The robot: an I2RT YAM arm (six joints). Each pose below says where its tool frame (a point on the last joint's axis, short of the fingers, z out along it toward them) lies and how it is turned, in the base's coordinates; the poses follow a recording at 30 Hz.
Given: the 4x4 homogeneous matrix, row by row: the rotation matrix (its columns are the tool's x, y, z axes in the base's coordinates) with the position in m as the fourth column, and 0 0 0 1 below. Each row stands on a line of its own.
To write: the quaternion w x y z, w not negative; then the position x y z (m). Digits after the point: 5 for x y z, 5 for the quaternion.
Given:
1:
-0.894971 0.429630 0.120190 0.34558
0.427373 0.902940 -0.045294 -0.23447
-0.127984 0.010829 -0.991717 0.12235
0 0 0 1
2:
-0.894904 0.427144 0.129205 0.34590
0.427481 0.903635 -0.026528 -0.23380
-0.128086 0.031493 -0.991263 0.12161
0 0 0 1
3:
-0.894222 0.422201 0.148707 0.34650
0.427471 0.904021 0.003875 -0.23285
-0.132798 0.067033 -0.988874 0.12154
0 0 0 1
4:
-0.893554 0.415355 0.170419 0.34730
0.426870 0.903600 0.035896 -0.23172
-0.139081 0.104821 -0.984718 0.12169
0 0 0 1
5:
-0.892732 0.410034 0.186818 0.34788
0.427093 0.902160 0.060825 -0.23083
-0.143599 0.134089 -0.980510 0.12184
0 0 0 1
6:
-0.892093 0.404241 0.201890 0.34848
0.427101 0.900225 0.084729 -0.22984
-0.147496 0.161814 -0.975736 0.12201
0 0 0 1
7:
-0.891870 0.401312 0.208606 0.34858
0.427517 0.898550 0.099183 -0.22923
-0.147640 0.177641 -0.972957 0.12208
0 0 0 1
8:
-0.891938 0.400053 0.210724 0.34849
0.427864 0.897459 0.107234 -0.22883
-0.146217 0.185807 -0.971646 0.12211
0 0 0 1
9:
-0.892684 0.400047 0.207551 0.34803
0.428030 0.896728 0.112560 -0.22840
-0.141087 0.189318 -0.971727 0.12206
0 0 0 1
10:
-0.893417 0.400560 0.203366 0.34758
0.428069 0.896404 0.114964 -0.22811
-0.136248 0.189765 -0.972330 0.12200
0 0 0 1
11:
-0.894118 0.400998 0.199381 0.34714
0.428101 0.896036 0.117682 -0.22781
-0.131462 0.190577 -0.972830 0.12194
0 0 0 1
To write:
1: 0.06374 0.22012 0.97335 -0.00885 0.34558 -0.23447 0.12235
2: 0.06608 0.21950 0.97337 0.00128 0.34590 -0.23380 0.12161
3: 0.07233 0.21831 0.97303 0.01822 0.34650 -0.23285 0.12154
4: 0.07958 0.21654 0.97235 0.03618 0.34730 -0.23172 0.12169
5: 0.08503 0.21542 0.97152 0.05016 0.34788 -0.23083 0.12184
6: 0.08999 0.21414 0.97057 0.06350 0.34848 -0.22984 0.12201
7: 0.09182 0.21362 0.96997 0.07135 0.34858 -0.22923 0.12208
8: 0.09203 0.21345 0.96967 0.07555 0.34849 -0.22883 0.12211
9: 0.08988 0.21349 0.96968 0.07783 0.34803 -0.22840 0.12206
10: 0.08755 0.21361 0.96981 0.07855 0.34758 -0.22811 0.12200
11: 0.08528 0.21370 0.96992 0.07945 0.34714 -0.22781 0.12194
